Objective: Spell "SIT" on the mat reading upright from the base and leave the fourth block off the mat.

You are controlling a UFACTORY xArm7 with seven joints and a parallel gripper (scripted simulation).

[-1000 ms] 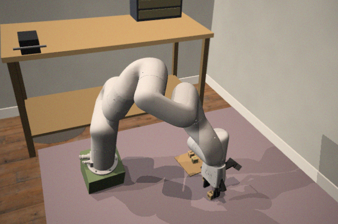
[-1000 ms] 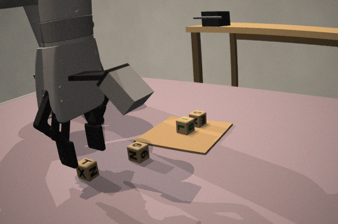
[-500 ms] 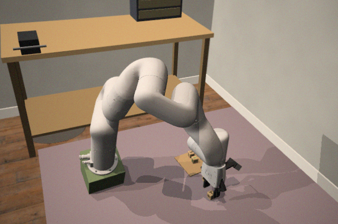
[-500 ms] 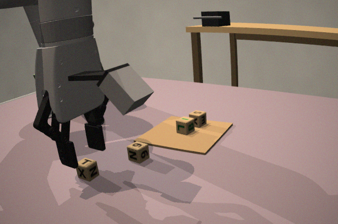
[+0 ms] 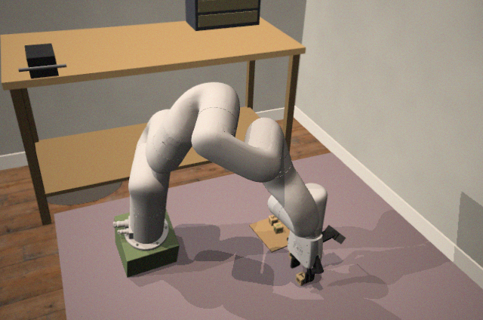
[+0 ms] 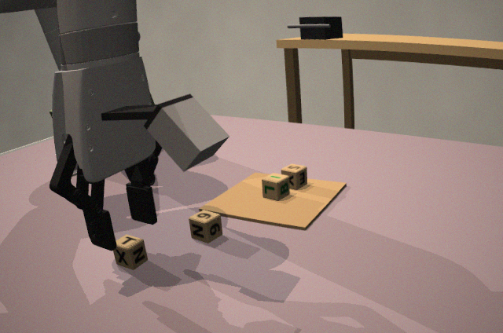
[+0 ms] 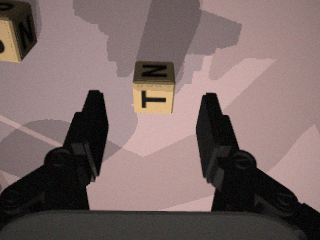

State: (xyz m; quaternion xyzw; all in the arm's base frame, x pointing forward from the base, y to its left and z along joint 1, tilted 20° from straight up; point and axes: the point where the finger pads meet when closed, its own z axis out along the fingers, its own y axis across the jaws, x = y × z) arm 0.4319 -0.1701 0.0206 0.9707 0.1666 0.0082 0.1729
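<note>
The wooden block lies 4 cm below my hand. From my hand the other things lie so: tan mat: 22 cm to the left, 5 cm below.
</note>
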